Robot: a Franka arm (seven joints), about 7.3 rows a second.
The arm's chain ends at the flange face. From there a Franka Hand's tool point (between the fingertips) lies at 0.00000 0.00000 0.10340 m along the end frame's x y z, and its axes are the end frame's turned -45 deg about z.
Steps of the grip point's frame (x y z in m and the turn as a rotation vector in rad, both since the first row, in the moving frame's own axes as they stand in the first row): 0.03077 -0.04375 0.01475 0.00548 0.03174 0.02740; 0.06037 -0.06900 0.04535 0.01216 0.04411 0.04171; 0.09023 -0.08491 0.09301 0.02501 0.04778 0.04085; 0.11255 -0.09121 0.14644 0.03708 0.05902 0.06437; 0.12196 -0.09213 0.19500 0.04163 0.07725 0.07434
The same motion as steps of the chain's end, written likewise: -0.01113 -0.05000 0.01480 0.02632 0.01857 0.02740; -0.00852 -0.08742 0.04546 0.03979 0.02259 0.04171; 0.00199 -0.11856 0.09316 0.05147 0.01610 0.04085; 0.01326 -0.13712 0.14669 0.06795 0.01551 0.06437; 0.01817 -0.14281 0.19540 0.08406 0.02519 0.07434
